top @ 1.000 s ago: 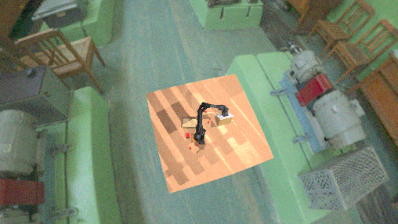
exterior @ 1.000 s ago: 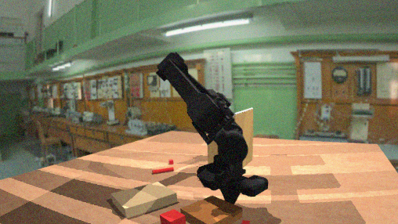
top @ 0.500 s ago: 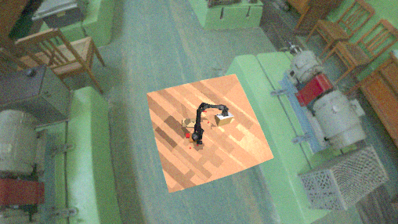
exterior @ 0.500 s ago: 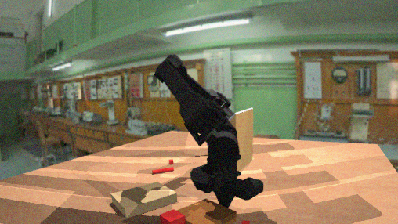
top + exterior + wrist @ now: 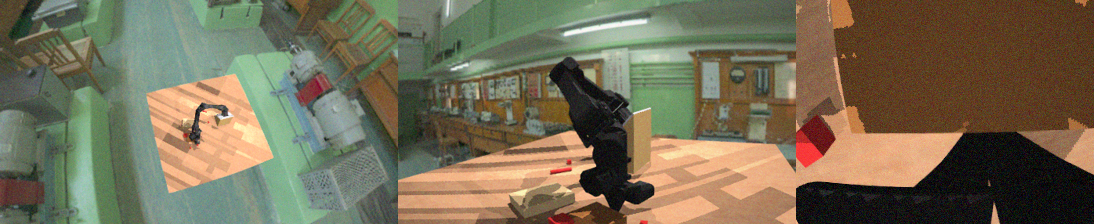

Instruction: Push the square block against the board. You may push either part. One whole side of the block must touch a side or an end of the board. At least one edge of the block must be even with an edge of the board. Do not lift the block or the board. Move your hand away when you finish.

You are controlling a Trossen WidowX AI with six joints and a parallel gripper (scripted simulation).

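The board lies 60 mm ahead of my gripper tip, 200 mm to the right of it and 10 mm above it. Round my gripper tip: square block 60 mm ahead, 20 mm to the right, 10 mm above; then red cube 120 mm ahead, 60 mm to the right, 10 mm above; then red stick 150 mm behind, 340 mm to the right.
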